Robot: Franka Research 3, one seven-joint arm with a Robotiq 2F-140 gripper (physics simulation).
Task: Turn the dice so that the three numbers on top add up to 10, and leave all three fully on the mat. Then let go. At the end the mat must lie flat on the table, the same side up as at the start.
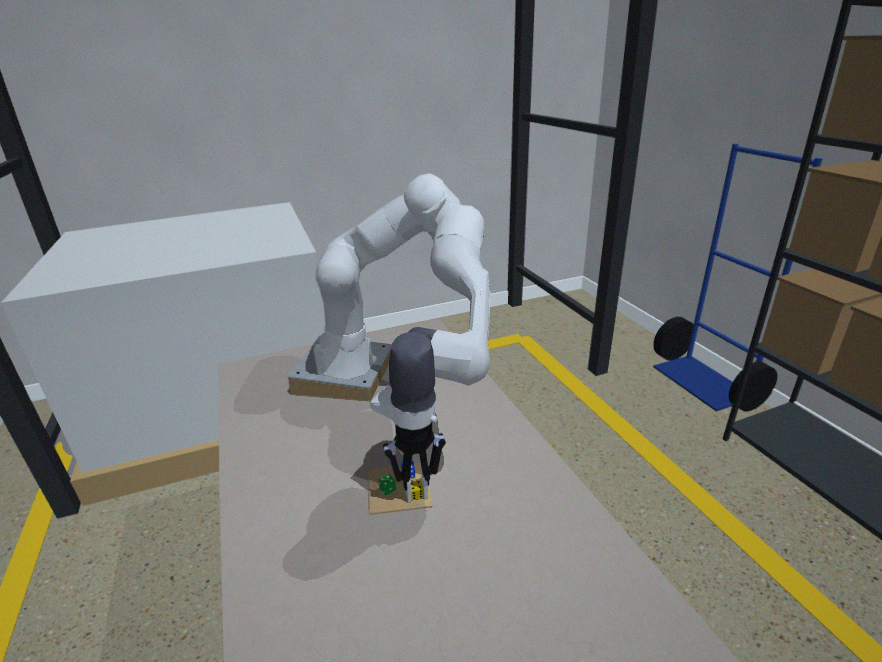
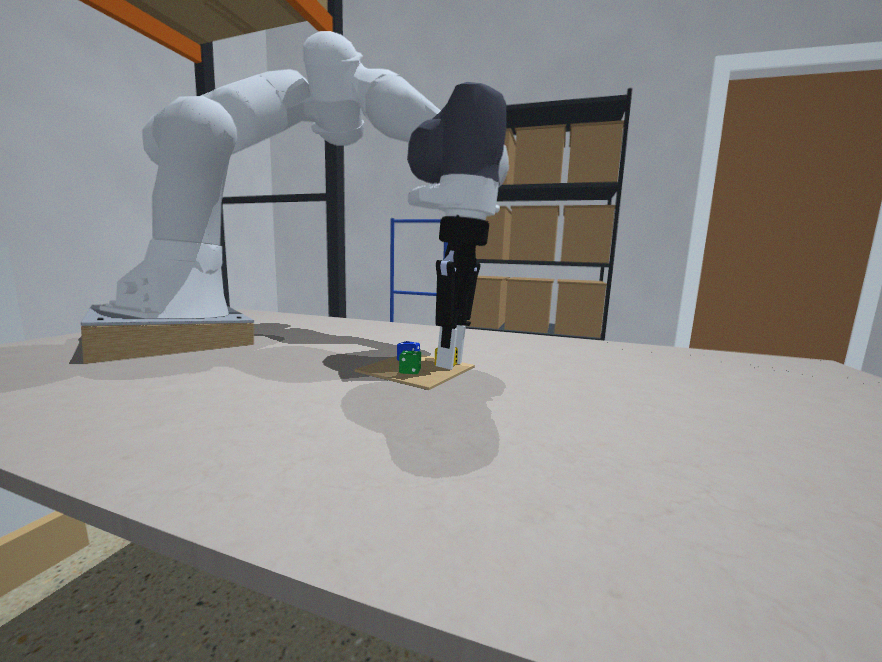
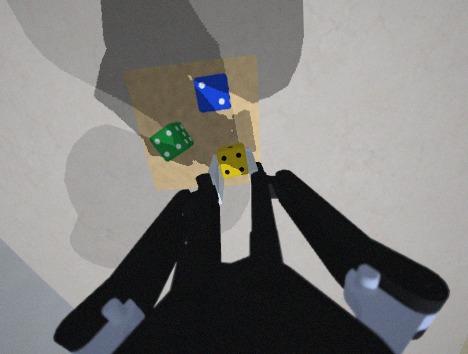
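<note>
The tan mat [image 1: 381, 505] [image 2: 427, 381] [image 3: 165, 178] lies on the table, flat as far as it shows. My gripper [image 1: 417, 487] [image 2: 450, 354] [image 3: 234, 161] points down and is shut on the yellow die [image 1: 416, 490] [image 2: 455, 356] [image 3: 232, 159], low over the mat near one edge. Whether the die touches the mat I cannot tell. Its upward face shows four pips. The green die [image 1: 386, 484] [image 2: 409, 362] [image 3: 168, 142] sits on the mat, turned at an angle, four on top. The blue die [image 1: 411, 468] [image 2: 408, 347] [image 3: 213, 93] sits on the mat with two on top.
The arm's base stands on a wooden block [image 1: 331, 387] [image 2: 167, 343] at the back of the table [image 1: 498, 570] [image 2: 605, 463]. A large pale box [image 1: 170, 342] stands beside the table. A blue hand truck [image 1: 694, 381] and shelving with cartons are farther off.
</note>
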